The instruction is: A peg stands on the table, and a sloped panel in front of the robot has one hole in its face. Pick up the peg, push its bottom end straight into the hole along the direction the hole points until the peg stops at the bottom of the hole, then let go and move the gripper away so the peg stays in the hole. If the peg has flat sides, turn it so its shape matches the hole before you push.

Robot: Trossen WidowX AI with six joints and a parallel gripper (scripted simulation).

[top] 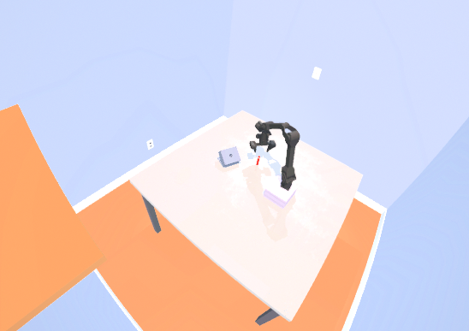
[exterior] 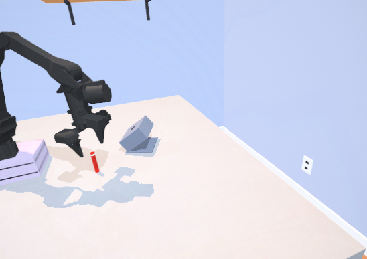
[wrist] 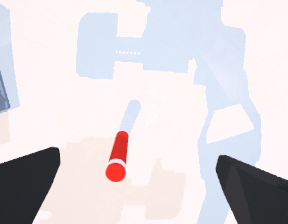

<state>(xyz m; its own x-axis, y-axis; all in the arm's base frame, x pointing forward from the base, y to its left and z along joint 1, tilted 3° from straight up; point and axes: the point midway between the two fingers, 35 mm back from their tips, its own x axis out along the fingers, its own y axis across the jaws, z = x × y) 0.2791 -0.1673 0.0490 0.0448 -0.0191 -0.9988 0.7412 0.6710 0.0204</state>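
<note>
My gripper tip is now 5 cm above the red round peg and 3 cm to the right of it. Also, from my gripper tip: sloped panel: 18 cm ahead, 14 cm to the left, 5 cm below.
</note>
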